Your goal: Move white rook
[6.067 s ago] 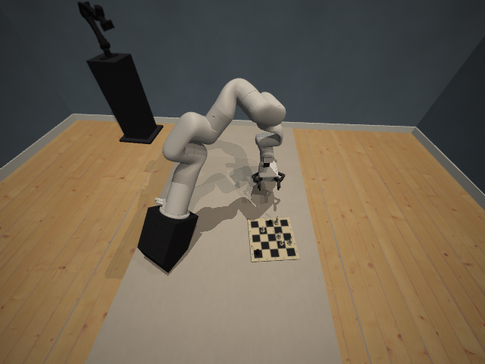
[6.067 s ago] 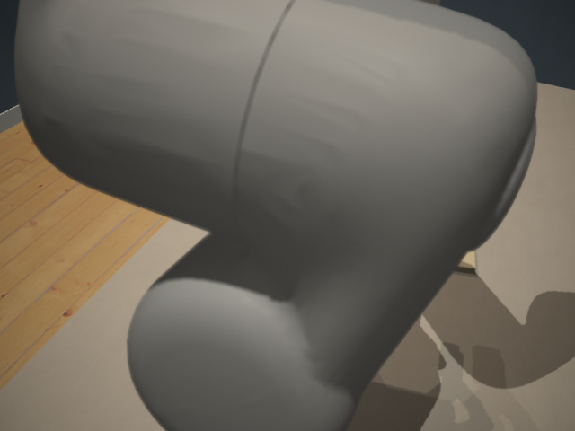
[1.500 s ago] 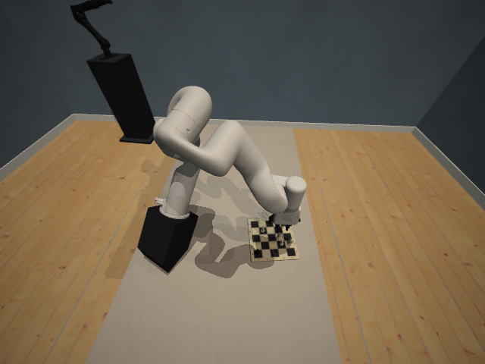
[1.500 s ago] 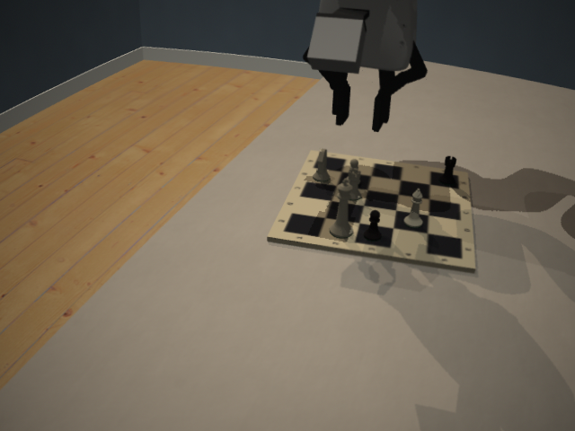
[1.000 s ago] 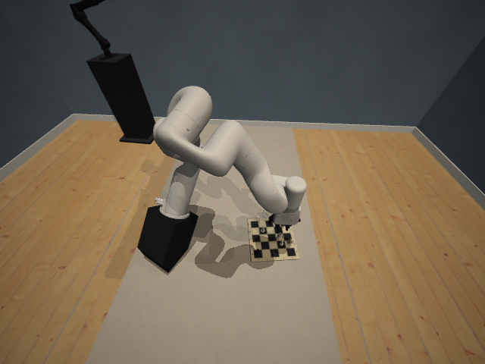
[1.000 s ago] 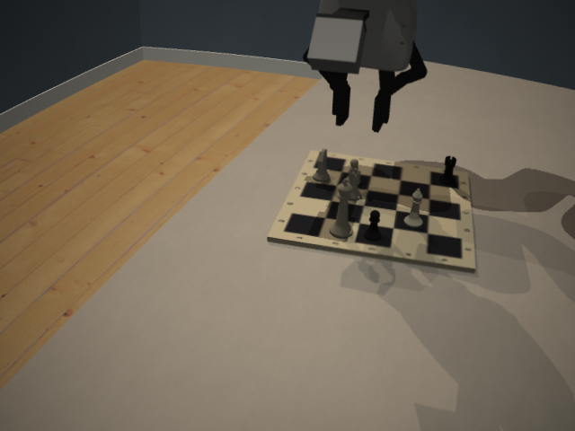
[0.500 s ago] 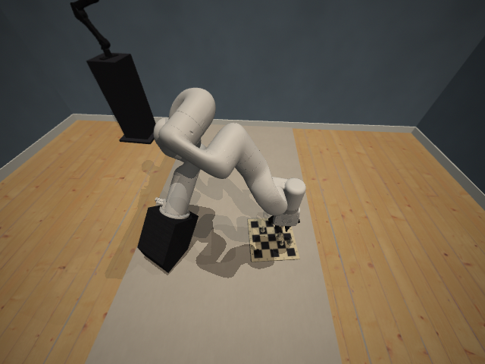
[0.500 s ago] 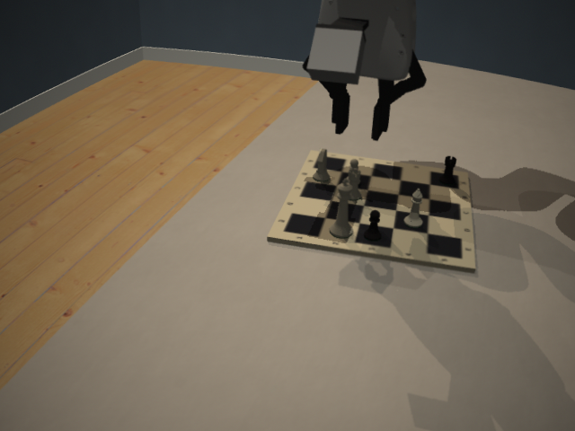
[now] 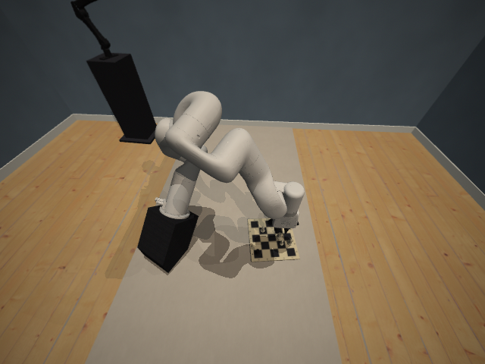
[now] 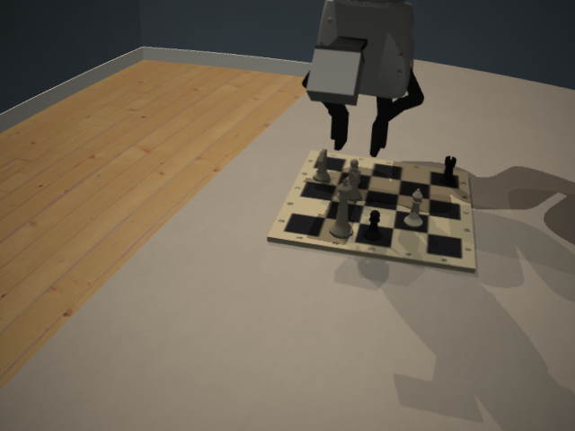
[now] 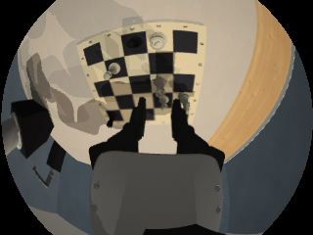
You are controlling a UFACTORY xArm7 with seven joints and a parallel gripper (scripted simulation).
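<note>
Right now my hand is 70 mm above the white rook. The rest, counted from my hand: tall white piece (80 mm to the left, 50 mm below, 10 mm behind); white pawn (70 mm below, 30 mm to the right, 10 mm ahead); chessboard (80 mm below, 30 mm behind, 10 mm to the right).
</note>
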